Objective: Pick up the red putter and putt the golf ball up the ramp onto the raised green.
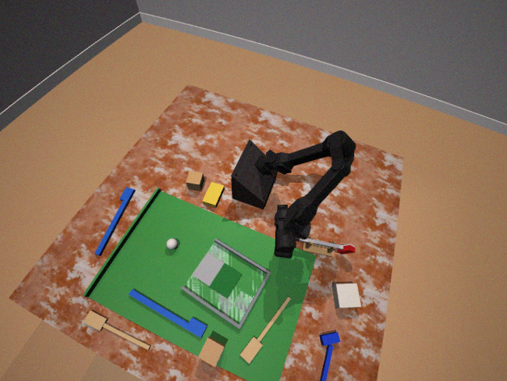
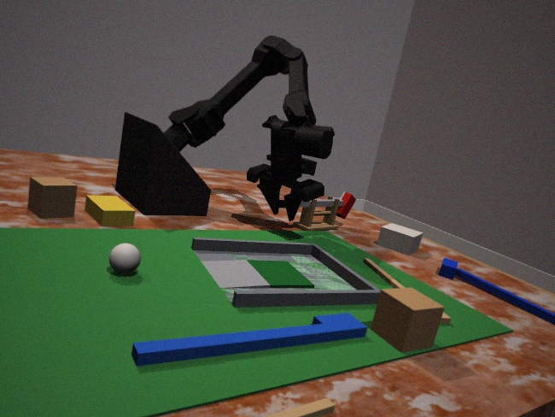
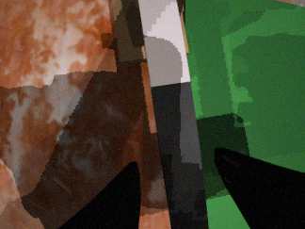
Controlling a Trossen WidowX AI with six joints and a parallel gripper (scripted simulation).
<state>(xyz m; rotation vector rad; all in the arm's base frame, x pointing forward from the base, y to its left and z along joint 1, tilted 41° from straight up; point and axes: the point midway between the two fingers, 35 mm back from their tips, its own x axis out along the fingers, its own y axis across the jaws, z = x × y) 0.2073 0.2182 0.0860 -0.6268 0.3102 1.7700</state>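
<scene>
Now: gripper tip 30 mm past the yellow block, 370 mm to the left of it and 20 mm above it. Also, from my gripper tip: grey-walled enclosure (240 mm ahead, 120 mm to the right, 20 mm below); then wooden stand (40 mm behind, 120 mm to the left); then red putter (40 mm behind, 110 mm to the left, 30 mm above).
</scene>
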